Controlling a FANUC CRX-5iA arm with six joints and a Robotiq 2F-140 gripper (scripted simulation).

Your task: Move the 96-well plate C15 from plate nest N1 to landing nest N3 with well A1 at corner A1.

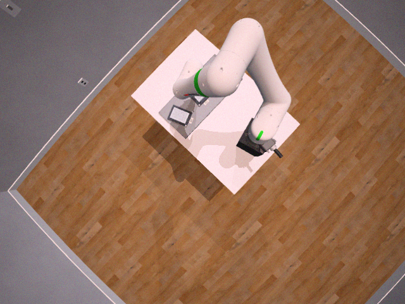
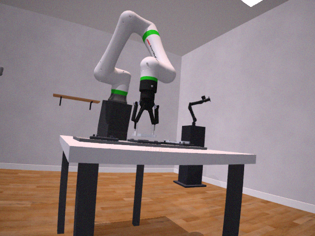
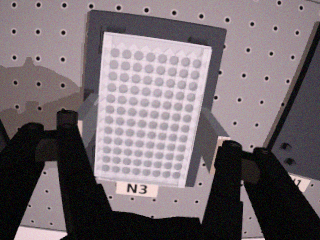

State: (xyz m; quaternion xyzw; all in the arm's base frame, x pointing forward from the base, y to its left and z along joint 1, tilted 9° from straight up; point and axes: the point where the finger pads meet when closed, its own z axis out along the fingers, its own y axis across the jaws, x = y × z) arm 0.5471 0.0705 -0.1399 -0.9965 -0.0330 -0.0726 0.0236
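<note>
The landing nest N3 is 5 cm below my hand. Also, from my hand: N3 label: 10 cm behind, 6 cm below, 1 cm to the right; N1 label: 19 cm to the right, 6 cm below, 6 cm behind.
</note>
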